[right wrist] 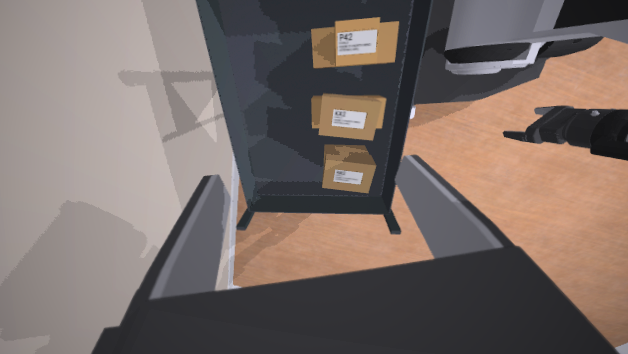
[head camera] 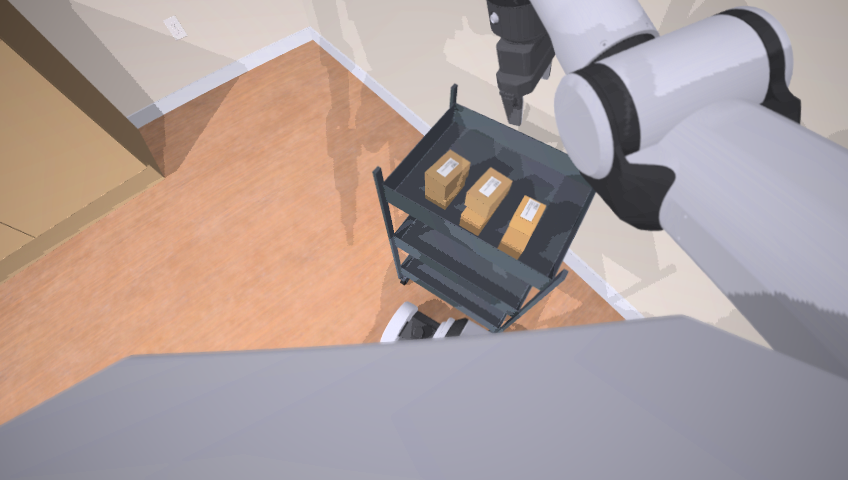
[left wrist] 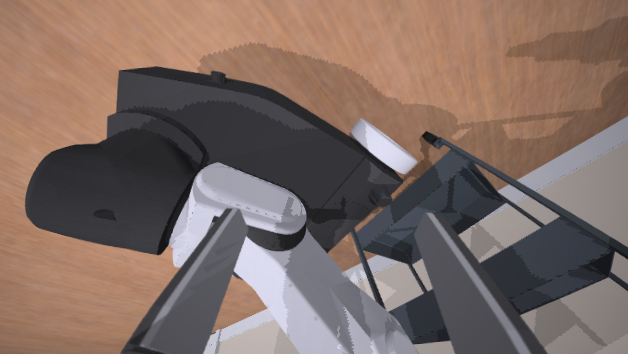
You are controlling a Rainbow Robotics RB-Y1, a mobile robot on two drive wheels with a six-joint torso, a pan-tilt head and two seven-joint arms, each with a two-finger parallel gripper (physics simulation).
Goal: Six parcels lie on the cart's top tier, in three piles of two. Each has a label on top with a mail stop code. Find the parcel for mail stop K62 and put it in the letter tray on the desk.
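Places are measured from the robot's base along level axes (x back, y right, z up), in centimetres.
Pixels of known places: left gripper, fingertip midpoint: (right wrist: 519,122) (left wrist: 328,221); right gripper, fingertip midpoint: (right wrist: 315,177) (head camera: 529,99).
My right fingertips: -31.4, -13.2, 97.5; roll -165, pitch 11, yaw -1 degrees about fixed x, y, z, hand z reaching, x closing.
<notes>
Behind a point stands the place of what it marks, as x, y, z.
The cart (head camera: 428,214) @[-17.1, -24.0, 71.4] (left wrist: 550,260) @[-17.3, -30.3, 44.2] (right wrist: 320,205) @[-33.4, -36.2, 70.3] holds three two-parcel piles. In the right wrist view, the top pile's upper parcel (right wrist: 357,25) @[-26.5, -2.8, 76.5] reads P42. The middle pile's upper parcel (right wrist: 327,127) @[-30.9, -15.7, 76.5] (head camera: 503,181) @[-30.3, -12.7, 76.5] seems to read K42. The bottom pile's upper parcel (right wrist: 330,182) @[-30.7, -26.2, 76.3] (head camera: 437,184) @[-22.9, -25.2, 75.1] has a label too blurred to read surely. Labels on the lower parcels are hidden. No K62 label, letter tray or desk can be made out. My right gripper (head camera: 531,99) @[-31.4, -13.2, 97.5] (right wrist: 315,177) @[-31.4, -13.2, 97.5] is open and empty, above the cart's far side. My left gripper (left wrist: 328,221) @[27.6, -24.8, 46.0] (right wrist: 519,122) @[27.6, -24.8, 46.0] is open and empty, away from the cart.
Tan furniture (head camera: 65,154) @[21.1, -183.4, 41.1] stands at the left in the head view. A pale wall (head camera: 208,29) @[-80.0, -213.7, 32.4] (right wrist: 100,125) @[-76.9, -13.4, 72.6] runs behind the cart. My dark base (left wrist: 280,135) @[27.5, -17.3, 16.9] stands close to the cart's near side. The cart has two lower tiers and upright corner posts.
</notes>
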